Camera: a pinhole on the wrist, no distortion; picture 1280 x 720 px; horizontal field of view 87.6 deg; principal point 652.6 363.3 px. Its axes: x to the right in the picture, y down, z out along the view. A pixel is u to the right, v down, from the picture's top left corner.
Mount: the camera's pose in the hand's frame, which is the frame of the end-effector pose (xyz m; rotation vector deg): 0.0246 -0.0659 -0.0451 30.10 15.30 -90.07
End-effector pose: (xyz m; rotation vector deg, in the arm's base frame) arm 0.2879 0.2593 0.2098 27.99 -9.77 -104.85
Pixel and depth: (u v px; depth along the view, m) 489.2 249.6 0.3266
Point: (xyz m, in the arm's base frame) 0.0685 0.3507 0.4190
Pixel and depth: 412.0 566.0 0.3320
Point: 0.0302 0.1943 0.4310
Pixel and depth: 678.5 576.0 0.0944
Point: 0.1602 0.2546 0.1941
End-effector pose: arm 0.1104 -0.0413 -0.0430 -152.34 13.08 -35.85
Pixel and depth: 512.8 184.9 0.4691
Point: 0.1442 0.3103 -0.3518
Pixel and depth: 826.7 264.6 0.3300
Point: 0.1479 0.3104 -0.1085
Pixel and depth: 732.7 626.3 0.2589
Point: 0.2797 0.2034 -0.0640
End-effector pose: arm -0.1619 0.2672 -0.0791 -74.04 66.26 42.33
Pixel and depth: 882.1 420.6 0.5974
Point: 0.4119 0.5398 0.0828
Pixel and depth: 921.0 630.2 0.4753
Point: 0.3869 0.4472 -0.0759
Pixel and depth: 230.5 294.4 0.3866
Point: -0.0631 0.6629 -0.0372
